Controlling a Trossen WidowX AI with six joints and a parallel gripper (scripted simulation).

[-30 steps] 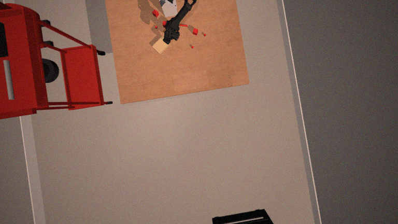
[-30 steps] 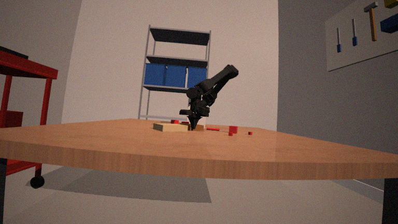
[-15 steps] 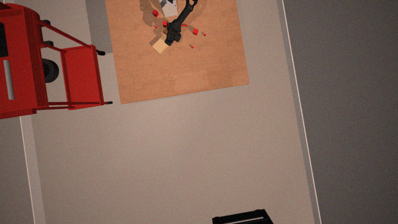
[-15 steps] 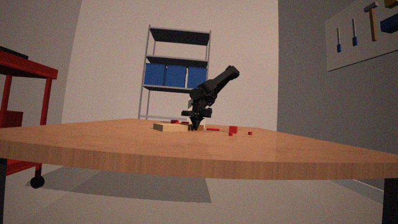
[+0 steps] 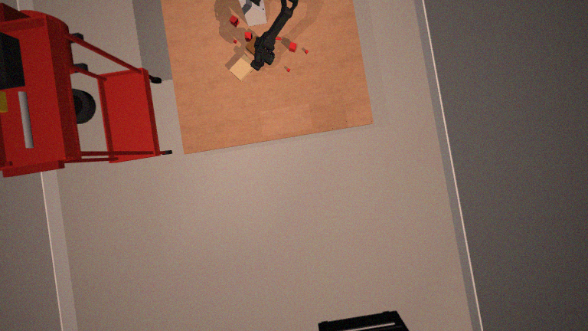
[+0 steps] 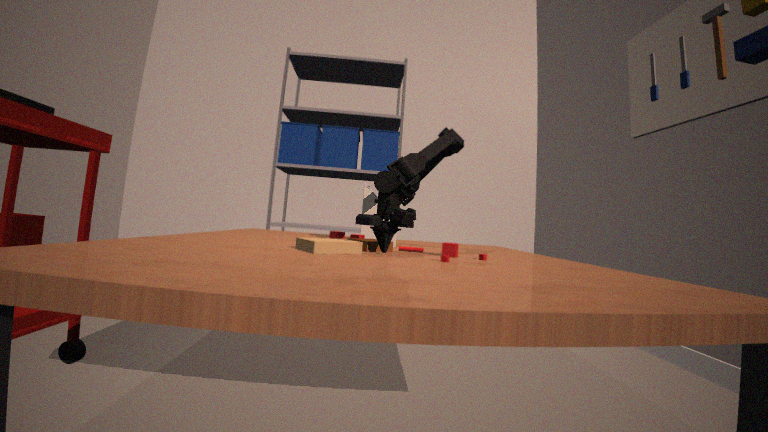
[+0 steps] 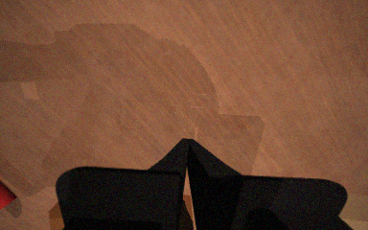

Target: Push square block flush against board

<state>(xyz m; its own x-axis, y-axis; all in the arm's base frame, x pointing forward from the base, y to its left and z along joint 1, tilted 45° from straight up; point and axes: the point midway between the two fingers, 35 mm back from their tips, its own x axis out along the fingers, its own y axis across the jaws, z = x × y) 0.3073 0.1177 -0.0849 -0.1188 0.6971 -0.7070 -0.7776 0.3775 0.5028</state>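
My gripper tip is 150 mm to the left of the pale board, 40 mm short of it and 10 mm below it. From my gripper tip the other things lie so: square block: 100 mm behind, 50 mm to the right, 10 mm above; red rod: 160 mm behind, 80 mm to the left.
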